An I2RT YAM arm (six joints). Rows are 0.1 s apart.
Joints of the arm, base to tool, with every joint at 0 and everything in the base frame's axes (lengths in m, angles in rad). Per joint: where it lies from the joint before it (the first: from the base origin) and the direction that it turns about. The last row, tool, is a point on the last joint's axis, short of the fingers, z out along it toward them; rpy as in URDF.
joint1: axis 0 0 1 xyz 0 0 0.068
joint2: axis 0 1 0 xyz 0.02 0.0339 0.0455
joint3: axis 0 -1 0 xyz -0.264 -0.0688 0
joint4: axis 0 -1 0 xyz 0.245 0.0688 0.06
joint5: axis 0 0 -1 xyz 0.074 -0.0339 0.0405
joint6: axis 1 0 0 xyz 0.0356 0 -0.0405
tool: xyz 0 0 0 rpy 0 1.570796 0
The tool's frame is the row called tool.
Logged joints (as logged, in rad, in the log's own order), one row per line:
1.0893 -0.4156 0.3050 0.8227 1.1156 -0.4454
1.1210 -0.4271 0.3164 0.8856 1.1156 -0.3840
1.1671 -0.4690 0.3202 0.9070 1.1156 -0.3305
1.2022 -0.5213 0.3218 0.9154 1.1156 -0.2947
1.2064 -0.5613 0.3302 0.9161 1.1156 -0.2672
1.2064 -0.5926 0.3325 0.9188 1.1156 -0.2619
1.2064 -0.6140 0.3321 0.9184 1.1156 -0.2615
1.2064 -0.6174 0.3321 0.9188 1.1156 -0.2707
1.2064 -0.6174 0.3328 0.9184 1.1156 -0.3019
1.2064 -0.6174 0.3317 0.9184 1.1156 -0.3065
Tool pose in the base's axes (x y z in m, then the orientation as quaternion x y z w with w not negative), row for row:
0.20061 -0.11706 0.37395 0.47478 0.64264 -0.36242 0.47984
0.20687 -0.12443 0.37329 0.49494 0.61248 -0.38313 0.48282
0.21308 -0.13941 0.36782 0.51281 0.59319 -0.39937 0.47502
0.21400 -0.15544 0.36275 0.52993 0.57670 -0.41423 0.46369
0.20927 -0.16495 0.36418 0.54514 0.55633 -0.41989 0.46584
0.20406 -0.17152 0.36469 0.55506 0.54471 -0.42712 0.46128
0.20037 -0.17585 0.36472 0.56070 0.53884 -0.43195 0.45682
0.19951 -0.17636 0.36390 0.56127 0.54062 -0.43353 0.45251
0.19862 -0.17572 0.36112 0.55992 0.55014 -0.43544 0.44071
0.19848 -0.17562 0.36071 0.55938 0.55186 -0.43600 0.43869
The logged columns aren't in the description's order. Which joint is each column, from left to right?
Columns, left to right: joint2, joint1, joint6, joint5, joint3, joint4.
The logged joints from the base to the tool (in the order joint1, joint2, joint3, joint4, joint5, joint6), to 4 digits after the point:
-0.4156 1.0893 1.1156 -0.4454 0.8227 0.3050
-0.4271 1.1210 1.1156 -0.3840 0.8856 0.3164
-0.4690 1.1671 1.1156 -0.3305 0.9070 0.3202
-0.5213 1.2022 1.1156 -0.2947 0.9154 0.3218
-0.5613 1.2064 1.1156 -0.2672 0.9161 0.3302
-0.5926 1.2064 1.1156 -0.2619 0.9188 0.3325
-0.6140 1.2064 1.1156 -0.2615 0.9184 0.3321
-0.6174 1.2064 1.1156 -0.2707 0.9188 0.3321
-0.6174 1.2064 1.1156 -0.3019 0.9184 0.3328
-0.6174 1.2064 1.1156 -0.3065 0.9184 0.3317

